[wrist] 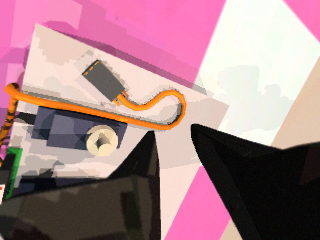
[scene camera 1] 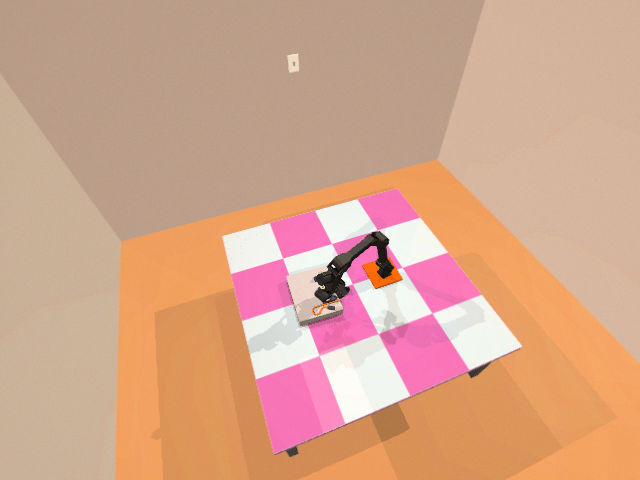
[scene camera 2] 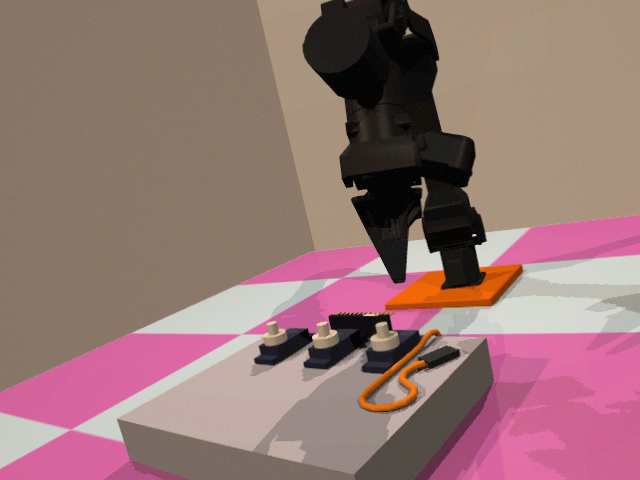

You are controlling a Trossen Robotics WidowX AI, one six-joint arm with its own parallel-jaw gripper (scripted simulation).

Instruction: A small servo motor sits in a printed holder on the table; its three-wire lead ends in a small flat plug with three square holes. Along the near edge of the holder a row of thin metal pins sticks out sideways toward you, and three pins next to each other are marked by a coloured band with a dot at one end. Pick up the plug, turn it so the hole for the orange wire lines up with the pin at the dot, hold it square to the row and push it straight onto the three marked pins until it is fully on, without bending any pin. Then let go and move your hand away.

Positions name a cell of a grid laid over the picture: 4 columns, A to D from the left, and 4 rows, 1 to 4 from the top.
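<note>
Through scene camera 2 I can see my gripper (scene camera 2: C3). The wrist view gives me another look at it, and there I find my gripper (wrist: C3).
</note>
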